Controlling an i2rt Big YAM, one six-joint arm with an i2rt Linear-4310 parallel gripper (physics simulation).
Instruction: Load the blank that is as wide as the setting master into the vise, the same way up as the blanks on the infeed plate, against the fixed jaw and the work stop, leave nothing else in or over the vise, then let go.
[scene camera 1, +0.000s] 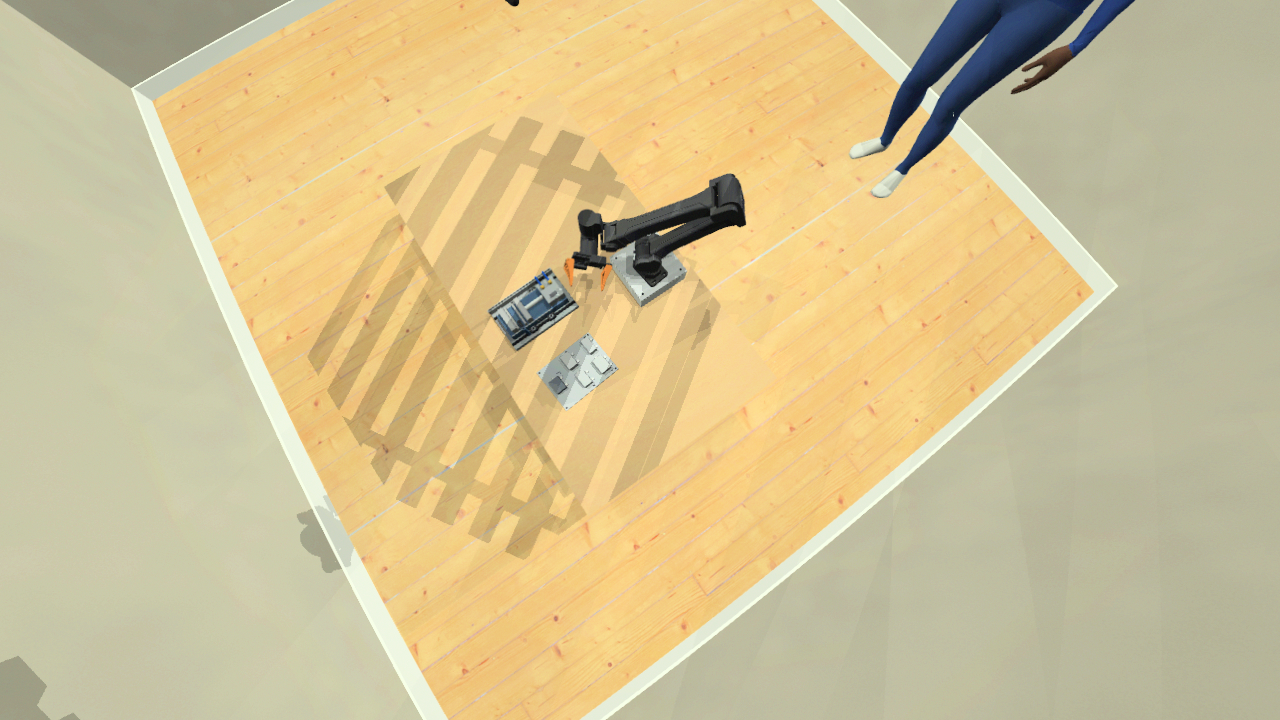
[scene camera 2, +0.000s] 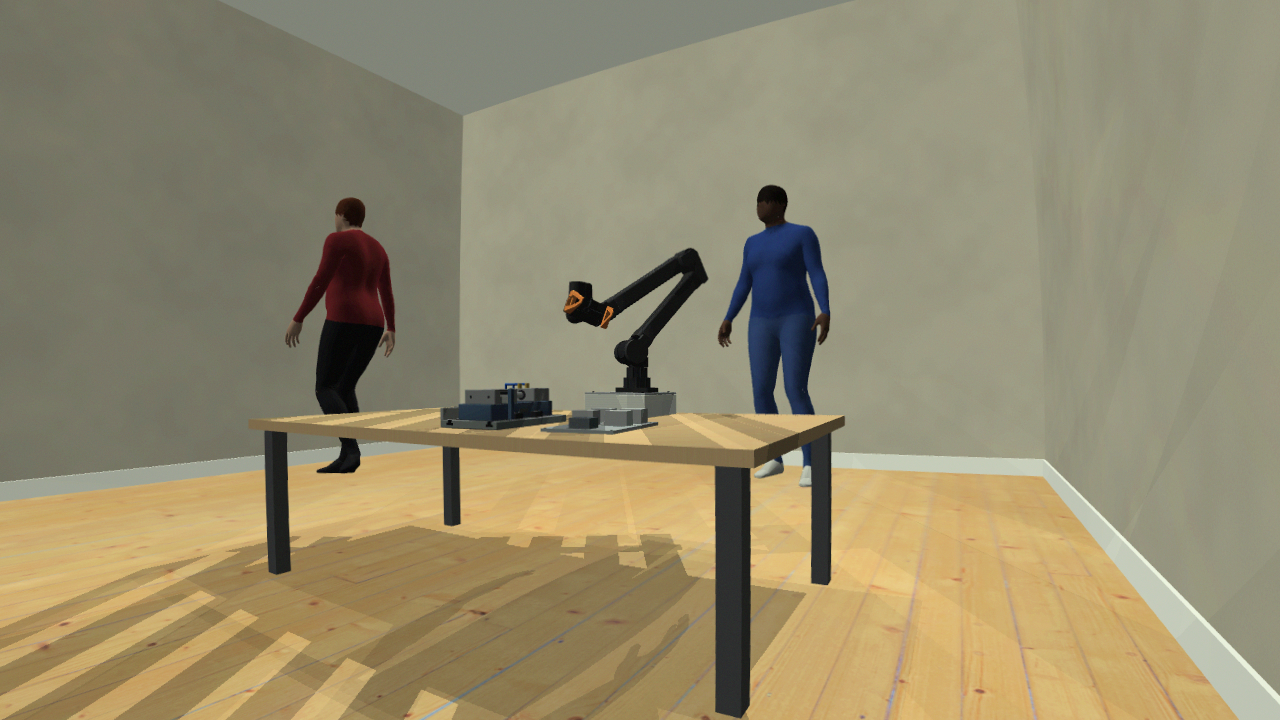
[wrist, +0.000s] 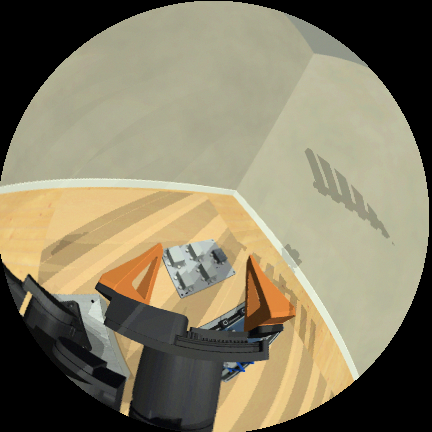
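Observation:
My gripper is open and empty, high above the table, between the vise and the arm's base in scene camera 1. The vise is blue and grey; the gripper partly hides it in the wrist view. I cannot tell its grey jaws from any block between them, nor make out the setting master. The infeed plate lies beside the vise. It bears several light grey blanks, such as one blank, and a dark grey block. Their widths are hard to compare.
The arm's light grey base stands on the wooden table. Blue and yellow parts rise at one end of the vise. A person in blue and a person in red stand beyond the table.

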